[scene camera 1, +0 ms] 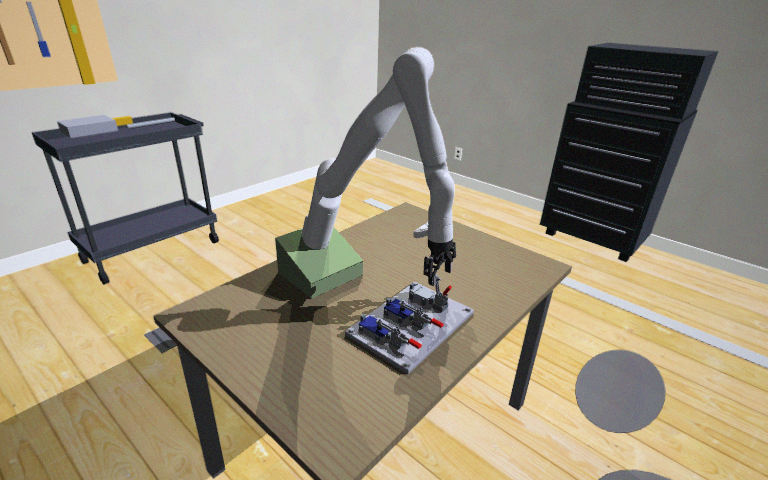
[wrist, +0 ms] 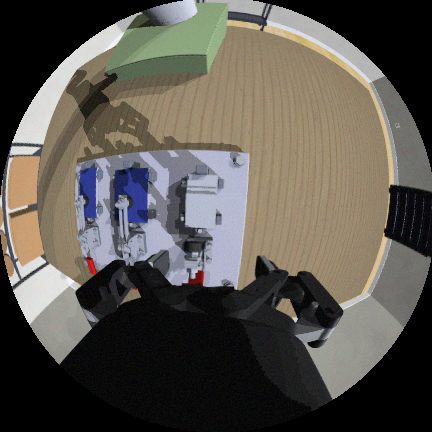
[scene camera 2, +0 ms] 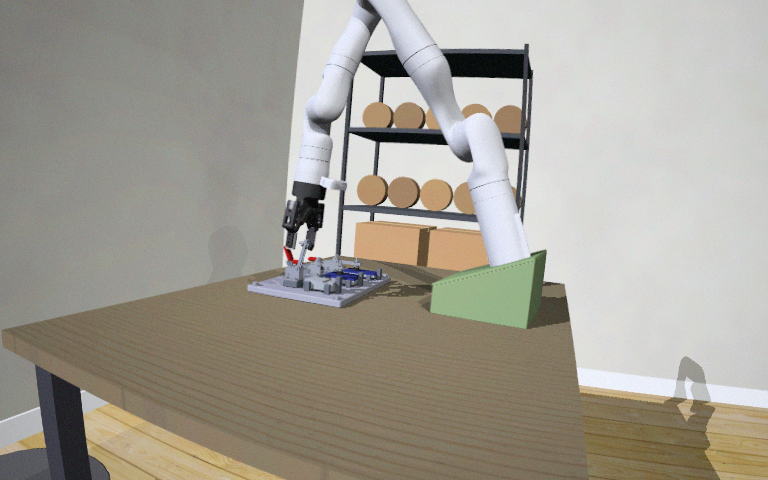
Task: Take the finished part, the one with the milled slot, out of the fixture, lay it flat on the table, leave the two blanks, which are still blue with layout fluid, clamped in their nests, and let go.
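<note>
The finished part, light grey with a slot across it, sits in the end nest of the fixture plate. Its toggle clamp is swung open, its arm standing up off the part and its red handle tilted up. The middle blue blank and the far blue blank lie in their nests under closed clamps. My gripper is open and empty, pointing down above the open clamp, beside and higher than the finished part.
The green robot base stands on the table behind the fixture. The raised clamp arm reaches up close to the fingertips. Red handles of the closed clamps stick out over the plate.
</note>
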